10 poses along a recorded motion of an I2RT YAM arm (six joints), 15 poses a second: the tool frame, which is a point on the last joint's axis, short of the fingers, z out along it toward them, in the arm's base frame.
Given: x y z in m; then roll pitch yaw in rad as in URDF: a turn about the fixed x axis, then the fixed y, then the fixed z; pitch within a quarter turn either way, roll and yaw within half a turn.
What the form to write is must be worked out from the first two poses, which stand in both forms.
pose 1, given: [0.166 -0.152 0.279 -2.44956 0.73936 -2.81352]
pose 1, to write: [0.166 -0.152 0.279 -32.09 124.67 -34.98]
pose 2, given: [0.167 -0.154 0.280 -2.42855 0.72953 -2.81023]
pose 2, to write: [0.167 -0.154 0.280 -33.39 124.32 -36.19]
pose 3, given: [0.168 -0.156 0.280 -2.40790 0.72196 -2.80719]
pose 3, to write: [0.168 -0.156 0.280 -34.60 123.88 -37.25]
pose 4, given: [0.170 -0.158 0.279 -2.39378 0.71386 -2.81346]
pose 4, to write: [0.170 -0.158 0.279 -35.98 123.65 -38.13]
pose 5, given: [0.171 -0.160 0.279 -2.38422 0.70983 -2.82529]
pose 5, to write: [0.171 -0.160 0.279 -37.30 123.45 -38.64]
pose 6, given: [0.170 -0.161 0.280 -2.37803 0.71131 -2.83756]
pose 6, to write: [0.170 -0.161 0.280 -38.29 123.18 -38.74]
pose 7, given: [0.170 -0.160 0.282 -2.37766 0.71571 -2.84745]
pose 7, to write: [0.170 -0.160 0.282 -38.74 123.02 -38.51]
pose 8, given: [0.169 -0.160 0.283 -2.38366 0.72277 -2.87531]
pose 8, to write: [0.169 -0.160 0.283 -39.80 123.00 -37.93]
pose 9, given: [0.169 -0.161 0.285 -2.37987 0.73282 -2.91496]
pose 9, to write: [0.169 -0.161 0.285 -41.97 122.54 -37.48]
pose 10, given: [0.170 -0.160 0.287 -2.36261 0.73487 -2.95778]
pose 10, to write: [0.170 -0.160 0.287 -45.29 121.87 -37.86]
